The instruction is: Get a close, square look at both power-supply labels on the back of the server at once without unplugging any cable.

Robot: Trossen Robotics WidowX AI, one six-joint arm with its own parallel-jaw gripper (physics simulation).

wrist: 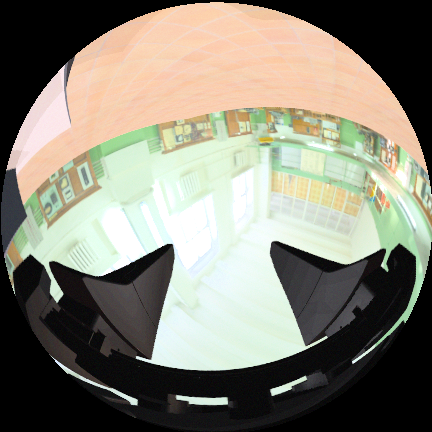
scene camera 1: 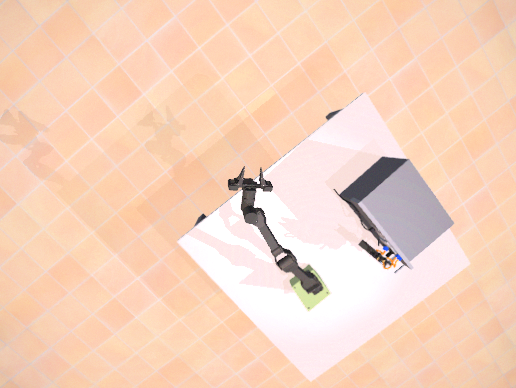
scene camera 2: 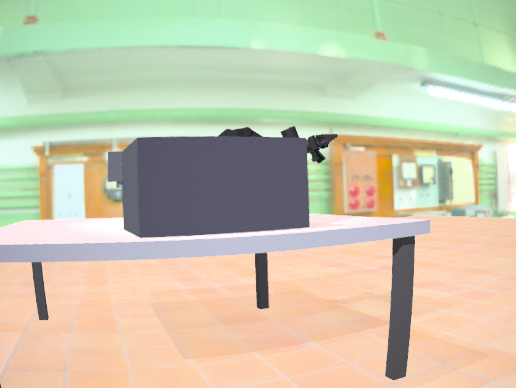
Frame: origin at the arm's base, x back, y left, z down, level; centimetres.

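Seen in the pictures: gripper, fingertip midpoint: [wrist: 223,249] [scene camera 1: 252,166] [scene camera 2: 336,135]; arm's base at its link origin: [scene camera 1: 315,287].
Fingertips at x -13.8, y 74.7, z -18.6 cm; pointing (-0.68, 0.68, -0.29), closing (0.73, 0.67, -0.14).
Note:
Offsets run from my fingertips to a thing's top centre. "*": to the spot under its first point.
The server [scene camera 1: 410,207] [scene camera 2: 220,185] is a big grey box on the white table [scene camera 1: 320,345] [scene camera 2: 360,231]. In the wrist view, a dark part of the server [wrist: 11,210] shows at the left edge. Its cabled back faces the arm's side of the table; black cables @[* dx -29.0, dy -60.1, dz +15.9 cm] [scene camera 1: 367,220] run along it, and orange cables @[* dx -23.5, dy -86.1, dz +15.8 cm] [scene camera 1: 384,262] with blue plugs @[dx -30.6, dy -85.4, dz +9.9 cm] [scene camera 1: 398,258] are at its lower end. The power-supply labels cannot be made out in any view. My gripper [scene camera 1: 252,168] [scene camera 2: 335,136] [wrist: 223,249] is open and empty, raised at the table's far edge, away from the server and pointing off the table.
The arm's base stands on a green plate [scene camera 1: 309,303]. A dark elongated part @[* dx -21.2, dy -70.1, dz +10.8 cm] [scene camera 1: 370,247] sticks out from the cabled side near the orange cables. A grey block @[* dx -33.2, dy -92.1, dz +13.7 cm] [scene camera 2: 115,166] shows at the server's left. The wrist view shows tiled floor [wrist: 215,60], walls and windows.

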